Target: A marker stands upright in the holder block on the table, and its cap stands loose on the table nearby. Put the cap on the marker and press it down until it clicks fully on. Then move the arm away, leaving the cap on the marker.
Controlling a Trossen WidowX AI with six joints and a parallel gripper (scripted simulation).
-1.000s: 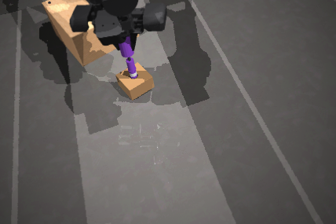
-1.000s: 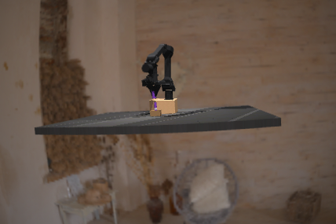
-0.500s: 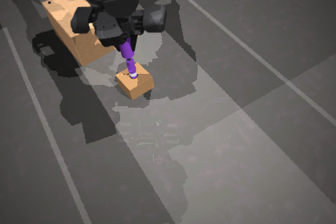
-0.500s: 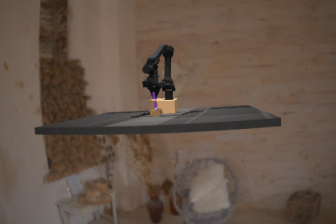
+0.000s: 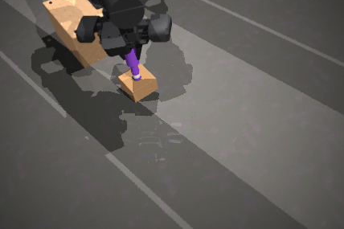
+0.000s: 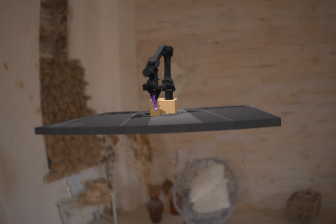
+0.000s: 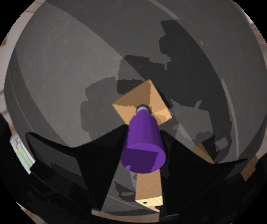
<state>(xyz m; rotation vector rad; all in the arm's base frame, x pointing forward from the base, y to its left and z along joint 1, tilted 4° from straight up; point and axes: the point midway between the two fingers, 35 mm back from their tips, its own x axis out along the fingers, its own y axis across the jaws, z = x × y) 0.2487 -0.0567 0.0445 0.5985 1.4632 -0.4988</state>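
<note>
Now: the holder block 8 cm below my gripper tip. Also, from my gripper tip: purple cap: 1 cm above.
</note>
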